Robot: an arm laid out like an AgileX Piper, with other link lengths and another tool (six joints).
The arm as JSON. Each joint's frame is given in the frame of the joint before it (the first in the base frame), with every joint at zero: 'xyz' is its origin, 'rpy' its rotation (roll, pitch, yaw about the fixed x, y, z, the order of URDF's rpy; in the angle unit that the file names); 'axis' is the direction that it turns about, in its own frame. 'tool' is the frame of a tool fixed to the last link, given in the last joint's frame.
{
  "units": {
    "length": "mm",
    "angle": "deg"
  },
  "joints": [
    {
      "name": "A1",
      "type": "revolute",
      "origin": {
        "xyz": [
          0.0,
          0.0,
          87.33
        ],
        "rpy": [
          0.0,
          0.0,
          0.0
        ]
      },
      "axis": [
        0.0,
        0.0,
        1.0
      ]
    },
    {
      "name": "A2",
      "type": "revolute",
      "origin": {
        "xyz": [
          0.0,
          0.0,
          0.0
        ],
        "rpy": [
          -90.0,
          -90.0,
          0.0
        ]
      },
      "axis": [
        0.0,
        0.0,
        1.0
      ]
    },
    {
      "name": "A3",
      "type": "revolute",
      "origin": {
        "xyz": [
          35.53,
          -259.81,
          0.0
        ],
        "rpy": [
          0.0,
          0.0,
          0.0
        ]
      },
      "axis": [
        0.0,
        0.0,
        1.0
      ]
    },
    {
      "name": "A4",
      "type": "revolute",
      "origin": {
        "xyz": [
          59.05,
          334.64,
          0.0
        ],
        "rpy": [
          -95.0,
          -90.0,
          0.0
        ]
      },
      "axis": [
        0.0,
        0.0,
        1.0
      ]
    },
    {
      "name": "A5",
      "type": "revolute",
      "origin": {
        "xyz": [
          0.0,
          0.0,
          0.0
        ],
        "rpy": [
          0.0,
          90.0,
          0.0
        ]
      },
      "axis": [
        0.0,
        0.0,
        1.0
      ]
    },
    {
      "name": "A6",
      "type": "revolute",
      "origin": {
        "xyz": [
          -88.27,
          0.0,
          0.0
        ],
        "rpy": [
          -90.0,
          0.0,
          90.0
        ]
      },
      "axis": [
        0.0,
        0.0,
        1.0
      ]
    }
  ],
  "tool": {
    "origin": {
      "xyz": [
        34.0,
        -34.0,
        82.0
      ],
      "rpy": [
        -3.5,
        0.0,
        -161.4
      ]
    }
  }
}
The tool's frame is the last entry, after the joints.
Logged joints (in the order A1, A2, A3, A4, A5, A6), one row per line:
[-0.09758 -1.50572 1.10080 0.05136 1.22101 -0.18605]
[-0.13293 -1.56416 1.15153 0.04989 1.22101 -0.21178]
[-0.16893 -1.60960 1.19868 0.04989 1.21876 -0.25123]
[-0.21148 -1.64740 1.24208 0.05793 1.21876 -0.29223]
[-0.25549 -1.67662 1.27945 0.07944 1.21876 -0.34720]
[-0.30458 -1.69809 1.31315 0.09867 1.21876 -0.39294]
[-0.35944 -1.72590 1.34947 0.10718 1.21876 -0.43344]
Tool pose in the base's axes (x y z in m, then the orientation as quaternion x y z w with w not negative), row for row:
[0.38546 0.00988 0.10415 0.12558 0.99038 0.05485 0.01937]
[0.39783 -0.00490 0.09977 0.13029 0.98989 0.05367 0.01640]
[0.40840 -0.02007 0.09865 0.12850 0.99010 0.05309 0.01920]
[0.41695 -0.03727 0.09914 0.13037 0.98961 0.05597 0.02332]
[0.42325 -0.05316 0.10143 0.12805 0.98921 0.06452 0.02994]
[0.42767 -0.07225 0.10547 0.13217 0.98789 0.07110 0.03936]
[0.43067 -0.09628 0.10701 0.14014 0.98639 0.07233 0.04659]
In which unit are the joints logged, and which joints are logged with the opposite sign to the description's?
The joints are logged in radians. Opposite sign: A2, A3.
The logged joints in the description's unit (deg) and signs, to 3 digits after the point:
[-5.591 86.271 -63.071 2.943 69.959 -10.660]
[-7.616 89.620 -65.978 2.858 69.959 -12.134]
[-9.679 92.223 -68.679 2.858 69.830 -14.394]
[-12.117 94.389 -71.166 3.319 69.830 -16.744]
[-14.638 96.063 -73.307 4.552 69.830 -19.893]
[-17.451 97.293 -75.238 5.653 69.830 -22.514]
[-20.594 98.887 -77.319 6.141 69.830 -24.834]

